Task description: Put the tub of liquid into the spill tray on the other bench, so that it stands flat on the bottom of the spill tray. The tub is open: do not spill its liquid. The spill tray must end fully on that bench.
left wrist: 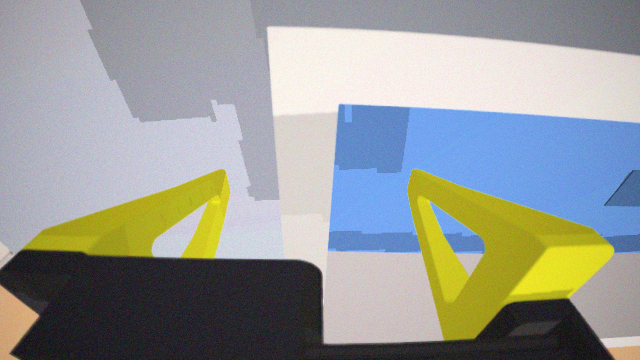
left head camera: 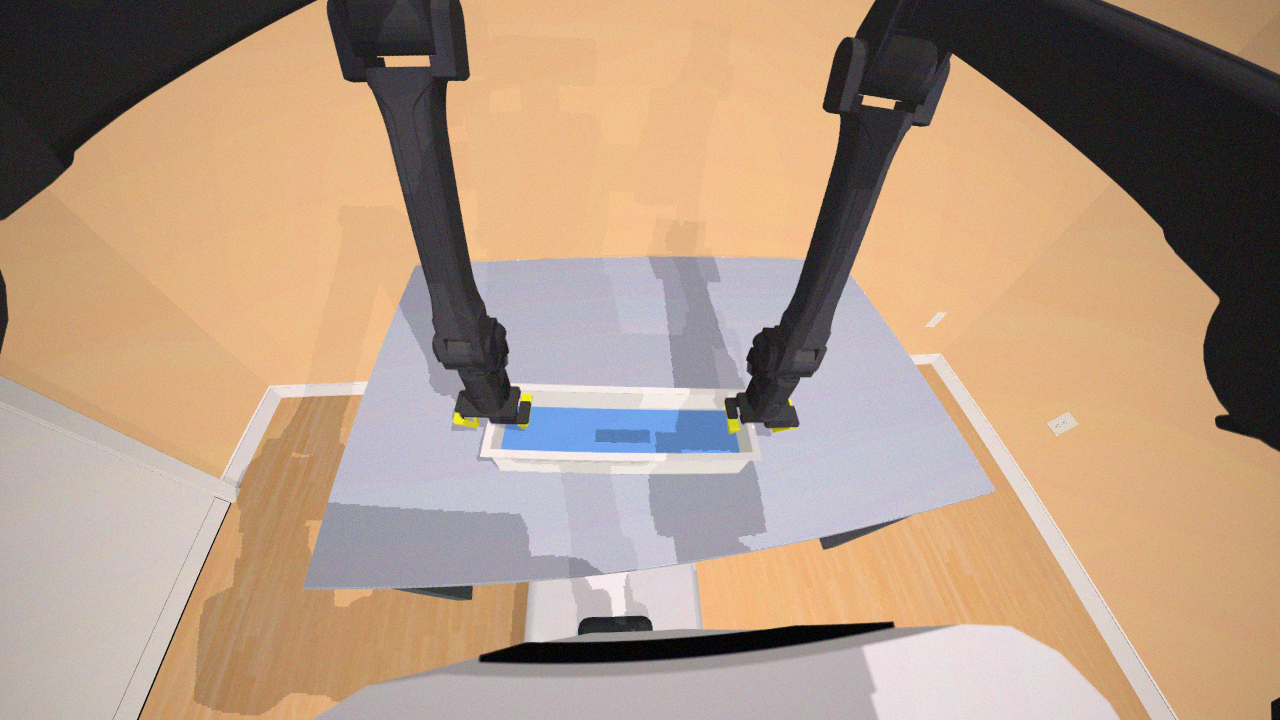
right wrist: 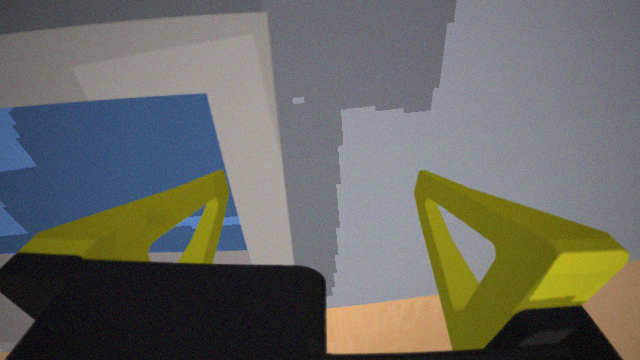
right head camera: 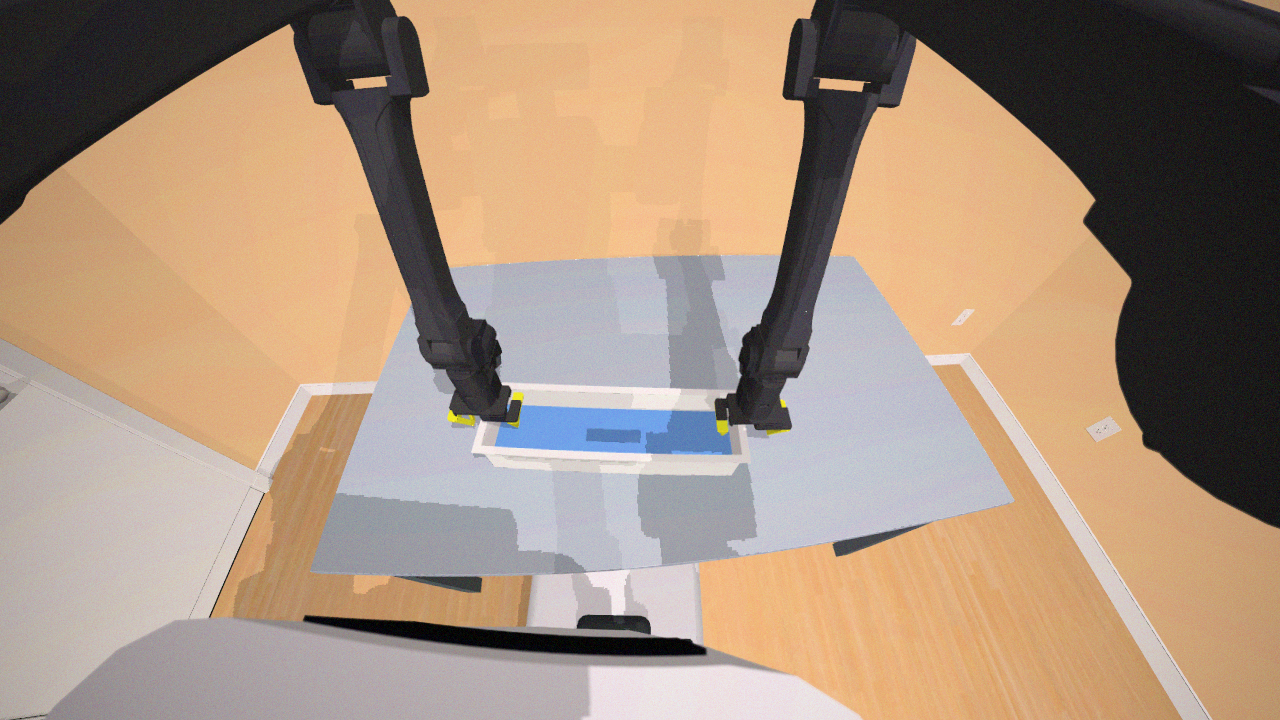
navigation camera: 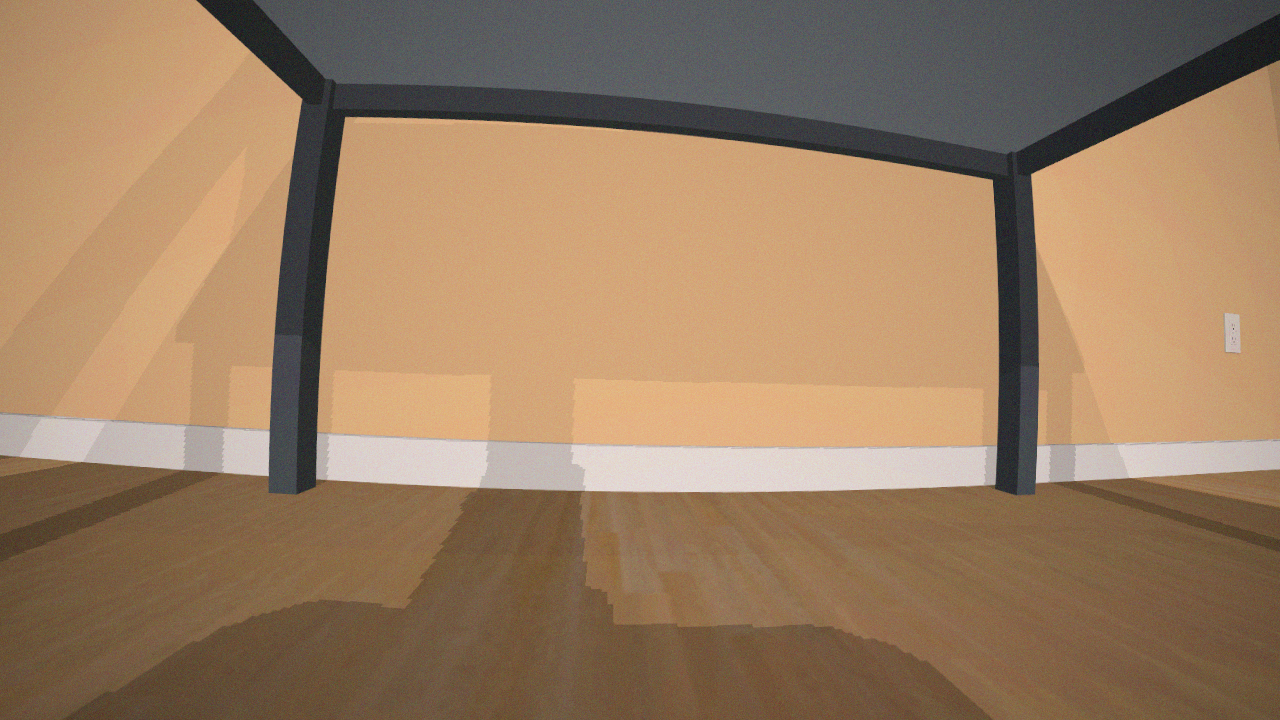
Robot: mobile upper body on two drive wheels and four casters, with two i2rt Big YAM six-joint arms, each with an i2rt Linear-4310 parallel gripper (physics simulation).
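The open white tub (left head camera: 617, 464) (right head camera: 610, 462) (left wrist: 450, 75) (right wrist: 240, 65) stands flat on the grey bench, with blue liquid (left head camera: 572, 425) (right head camera: 554, 425) (left wrist: 475, 165) (right wrist: 125, 145) in it. My left gripper (left head camera: 494, 420) (right head camera: 487, 419) (left wrist: 318, 179) is open at the tub's left end wall, one finger outside and one over the liquid. My right gripper (left head camera: 756, 426) (right head camera: 750, 428) (right wrist: 321, 181) is open at the right end, one finger on the liquid side and one outside; the end wall runs between them, nearer the inner finger. Whether the fingertips reach below the rim is unclear. The spill tray does not show.
The grey bench (left head camera: 859, 429) (right head camera: 877, 429) bears the tub. Its dark legs (navigation camera: 299, 295) (navigation camera: 1015, 331) show in the navigation camera. A wall (navigation camera: 662, 268) stands behind it. A white door (left head camera: 80, 555) (right head camera: 107, 519) is at the left. My white base shows below the bench's near edge.
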